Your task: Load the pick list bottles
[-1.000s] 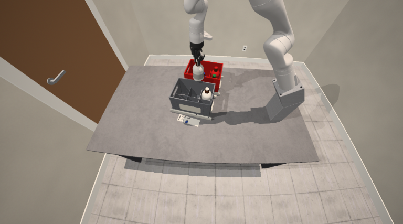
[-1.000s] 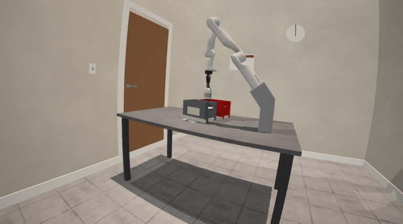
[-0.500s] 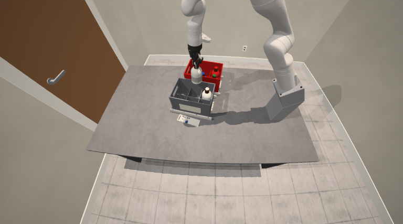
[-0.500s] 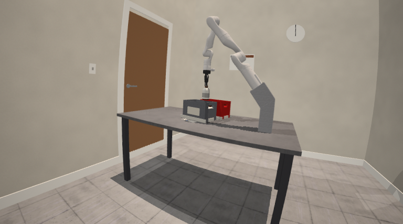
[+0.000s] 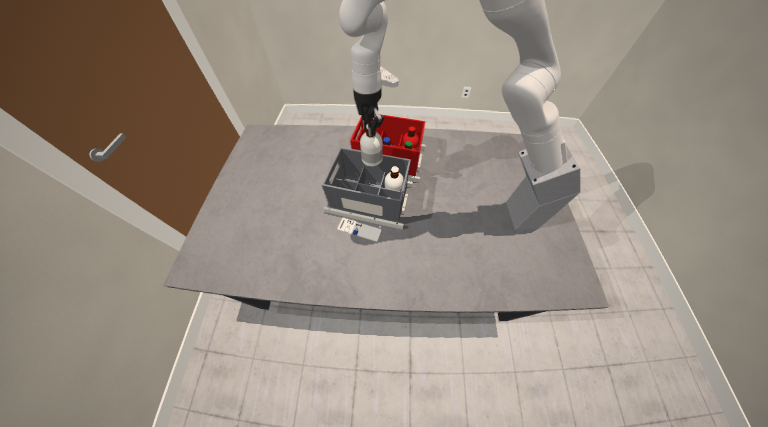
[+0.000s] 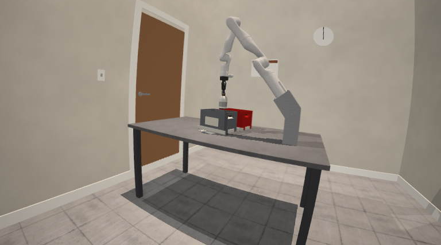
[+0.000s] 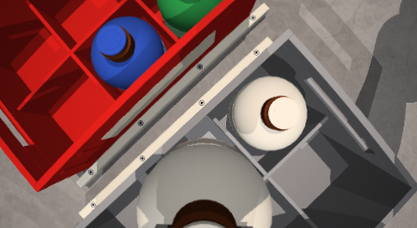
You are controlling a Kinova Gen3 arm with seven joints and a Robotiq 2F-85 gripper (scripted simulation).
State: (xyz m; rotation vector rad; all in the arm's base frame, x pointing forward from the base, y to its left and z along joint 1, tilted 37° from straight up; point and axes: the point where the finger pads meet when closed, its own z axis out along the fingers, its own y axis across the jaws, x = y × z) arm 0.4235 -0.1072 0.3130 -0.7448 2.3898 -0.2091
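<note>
My gripper is now 1 cm short of the grey crate, 4 cm to the right of it and 25 cm above it. Round my hand: red crate: 6 cm behind, 18 cm to the right, 25 cm below; blue-label bottle: 5 cm behind, 13 cm to the right, 25 cm below; green-label bottle: 14 cm behind, 12 cm to the right, 25 cm below.
</note>
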